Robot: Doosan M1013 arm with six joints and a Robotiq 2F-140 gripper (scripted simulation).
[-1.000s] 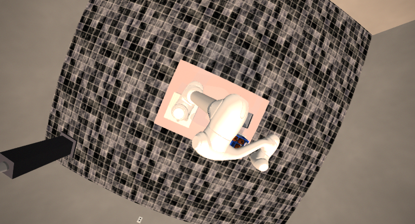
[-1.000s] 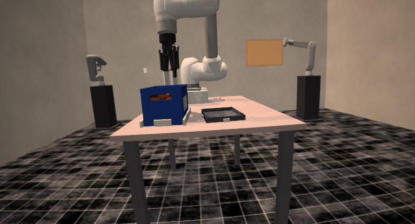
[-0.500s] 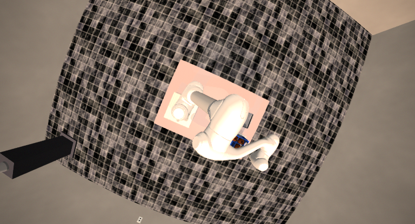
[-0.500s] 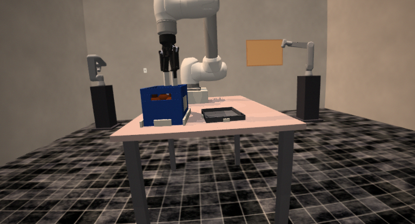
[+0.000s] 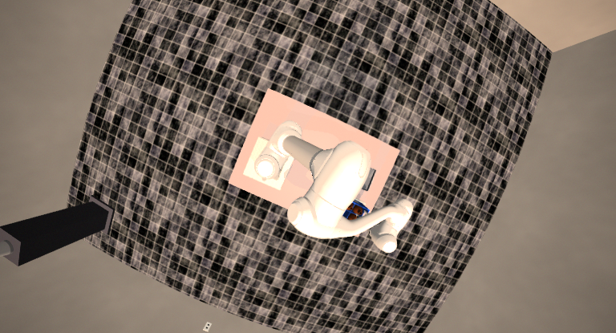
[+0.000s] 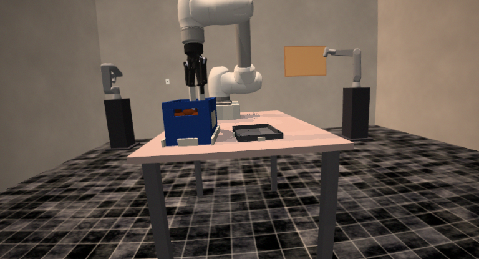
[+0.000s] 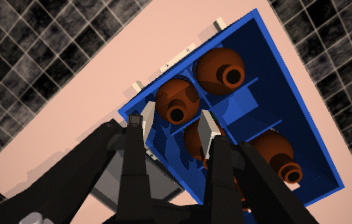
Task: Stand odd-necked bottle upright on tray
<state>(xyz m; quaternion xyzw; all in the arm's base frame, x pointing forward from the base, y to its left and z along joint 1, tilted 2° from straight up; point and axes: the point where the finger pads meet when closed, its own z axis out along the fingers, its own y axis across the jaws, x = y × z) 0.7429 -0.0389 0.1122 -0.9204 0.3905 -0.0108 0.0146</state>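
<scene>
The blue crate lies 110 mm below my hand, 90 mm behind it and 40 mm to the right of it. Also, from my hand: dark tray 240 mm to the left, 180 mm below, 90 mm behind; bottle 180 mm behind, 110 mm below.
</scene>
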